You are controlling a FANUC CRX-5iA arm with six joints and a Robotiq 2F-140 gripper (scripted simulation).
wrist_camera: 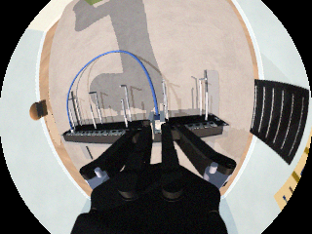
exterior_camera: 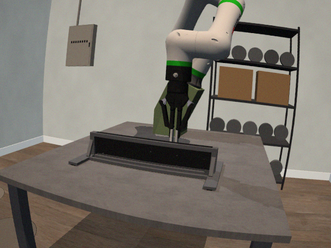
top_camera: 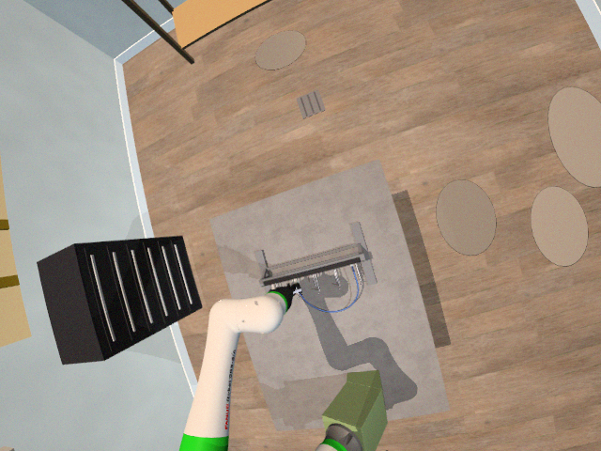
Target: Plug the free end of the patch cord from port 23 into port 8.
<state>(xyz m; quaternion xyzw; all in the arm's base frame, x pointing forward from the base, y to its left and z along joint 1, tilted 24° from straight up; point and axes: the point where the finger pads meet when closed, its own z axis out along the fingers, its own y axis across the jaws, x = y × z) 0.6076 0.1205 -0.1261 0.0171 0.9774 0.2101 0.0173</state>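
The plug lies 3 cm below my hand and 1 cm ahead of it.
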